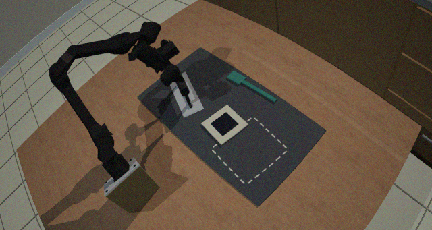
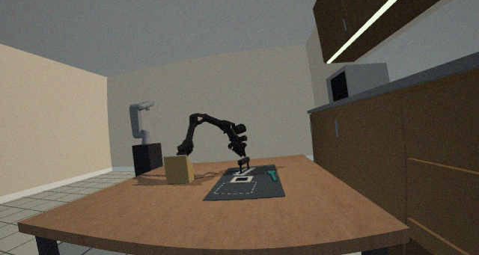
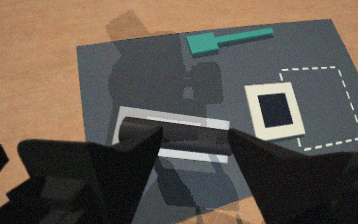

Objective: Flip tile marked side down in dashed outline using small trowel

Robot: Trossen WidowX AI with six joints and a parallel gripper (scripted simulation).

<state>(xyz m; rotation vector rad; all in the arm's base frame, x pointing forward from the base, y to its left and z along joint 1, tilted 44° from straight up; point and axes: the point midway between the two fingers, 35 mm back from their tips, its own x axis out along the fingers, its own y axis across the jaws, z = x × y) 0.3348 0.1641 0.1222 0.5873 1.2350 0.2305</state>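
My gripper tip is now 6 cm above the trowel, 1 cm to the left of it and 1 cm past it. Round my gripper tip: dark mat (16 cm to the right, 12 cm below, 5 cm ahead); tile (19 cm to the right, 10 cm below, 2 cm ahead); teal flat tool (18 cm ahead, 12 cm to the right, 10 cm below).
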